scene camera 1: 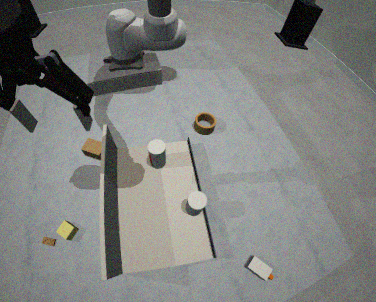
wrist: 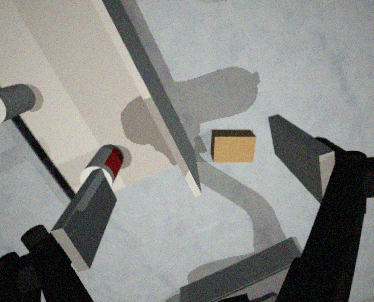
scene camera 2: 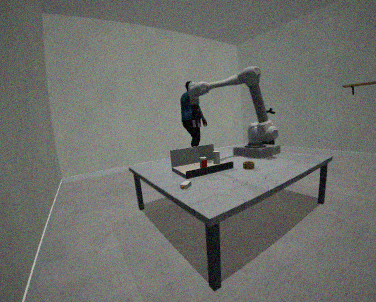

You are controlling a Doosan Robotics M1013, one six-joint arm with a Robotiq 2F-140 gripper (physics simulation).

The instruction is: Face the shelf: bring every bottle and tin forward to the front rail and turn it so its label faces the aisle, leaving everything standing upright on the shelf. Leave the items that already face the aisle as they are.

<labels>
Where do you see a shelf board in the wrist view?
85,96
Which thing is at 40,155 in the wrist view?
A front rail.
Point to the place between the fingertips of the gripper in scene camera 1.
At 60,126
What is the gripper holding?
Nothing.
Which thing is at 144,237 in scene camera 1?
A shelf board.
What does the brown box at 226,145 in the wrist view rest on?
The table.
</labels>
